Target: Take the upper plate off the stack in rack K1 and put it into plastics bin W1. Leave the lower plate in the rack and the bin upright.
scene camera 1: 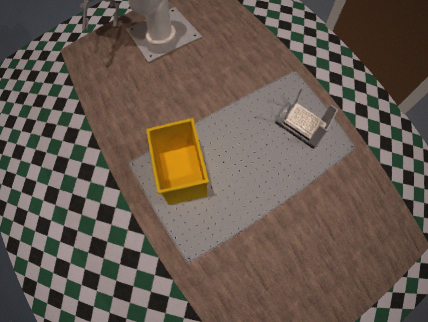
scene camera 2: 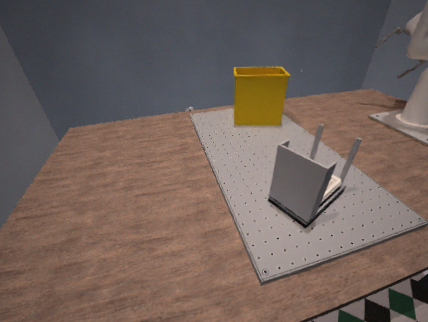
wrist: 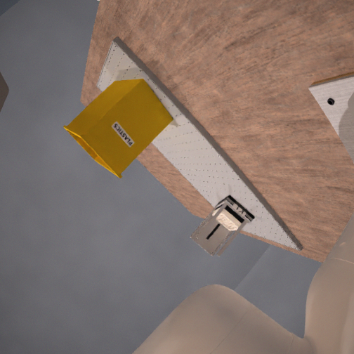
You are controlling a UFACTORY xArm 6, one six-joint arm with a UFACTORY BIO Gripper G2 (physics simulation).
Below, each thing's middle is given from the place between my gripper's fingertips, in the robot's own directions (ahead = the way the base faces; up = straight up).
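Labels:
Of the things named here, going by their middles, the yellow plastics bin W1 (scene camera 1: pixel 179 170) is the nearest to my hand. For the yellow plastics bin W1, my hand is 10 cm to the right of it, 58 cm short of it and 9 cm above it. The cream plate (scene camera 1: pixel 299 118) lies 53 cm to the left of my hand, 59 cm ahead of it and 14 cm below it.

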